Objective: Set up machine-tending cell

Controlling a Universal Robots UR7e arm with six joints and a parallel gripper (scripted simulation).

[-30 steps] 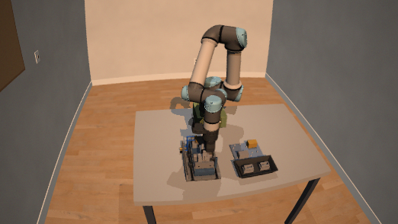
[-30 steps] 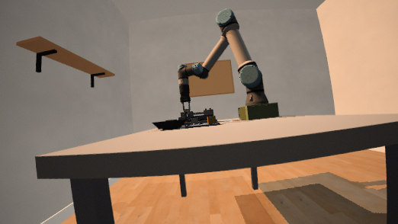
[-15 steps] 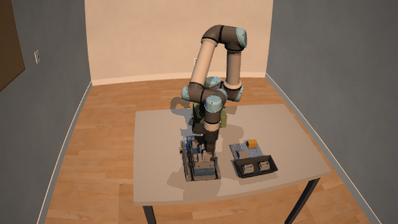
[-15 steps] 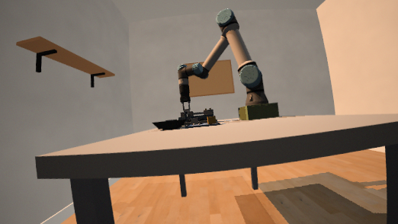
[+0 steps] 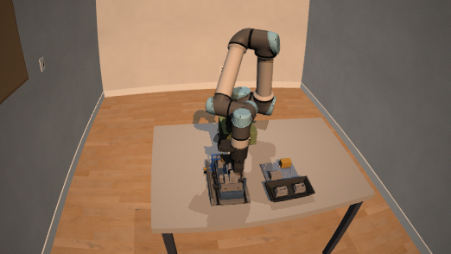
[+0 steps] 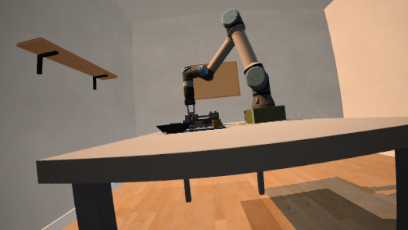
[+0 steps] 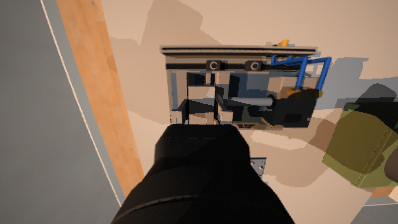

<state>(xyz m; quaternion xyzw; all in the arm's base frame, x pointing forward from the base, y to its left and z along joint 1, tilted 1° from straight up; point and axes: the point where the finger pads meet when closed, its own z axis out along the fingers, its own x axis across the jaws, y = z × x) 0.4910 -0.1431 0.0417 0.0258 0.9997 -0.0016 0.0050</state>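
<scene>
Right now my hand is 9 cm above the vise and 7 cm past it. From my hand the other things lie so: brass blank: 35 cm to the left, 15 cm behind, 10 cm below.
</scene>
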